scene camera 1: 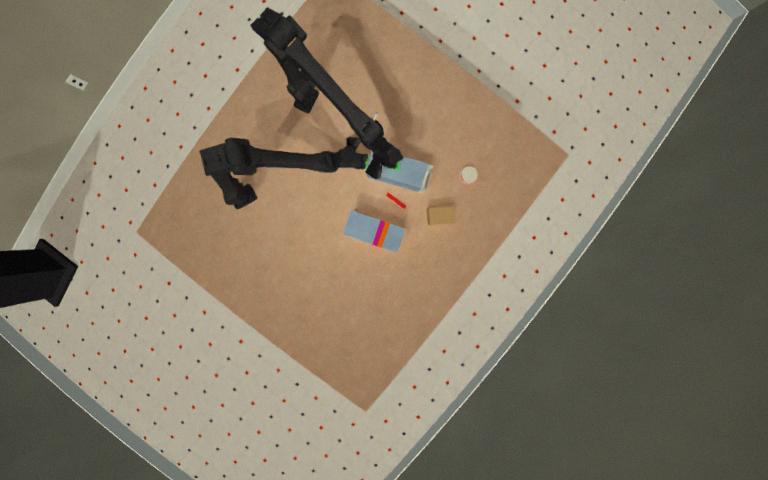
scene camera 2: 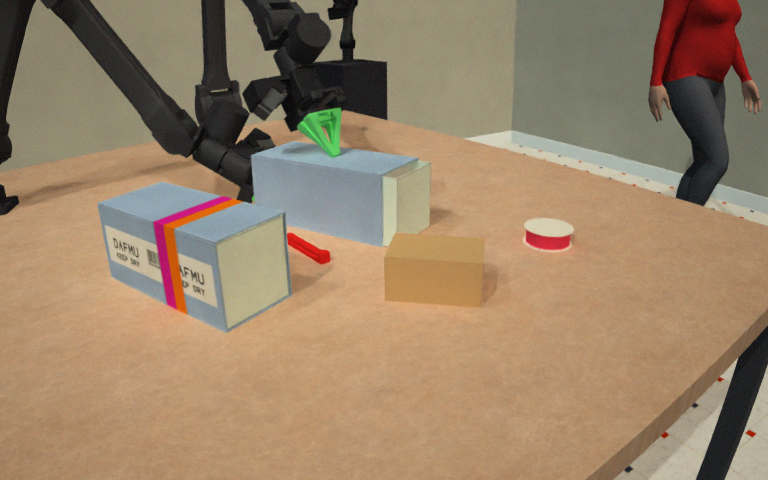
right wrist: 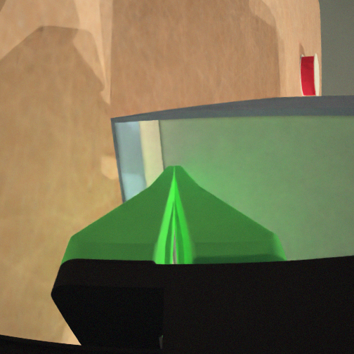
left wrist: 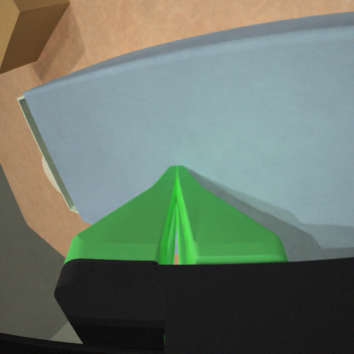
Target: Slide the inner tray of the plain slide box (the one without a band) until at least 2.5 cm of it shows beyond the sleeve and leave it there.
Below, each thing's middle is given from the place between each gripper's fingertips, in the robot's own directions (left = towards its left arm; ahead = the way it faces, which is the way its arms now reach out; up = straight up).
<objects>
Now: the tan block (scene camera 2: pixel 430 269) 28 cm ahead of my left hand, 6 cm to the right of it and 9 cm below it. Round my left hand: red-and-white round tin (scene camera 2: pixel 544 234) (29 cm ahead, 19 cm to the left, 10 cm below).
I see my right gripper 40 cm short of the tan block, 5 cm to the left of it and 2 cm below it. From my right hand the other things lie so: red-and-white round tin: 41 cm ahead, 20 cm to the left.
</objects>
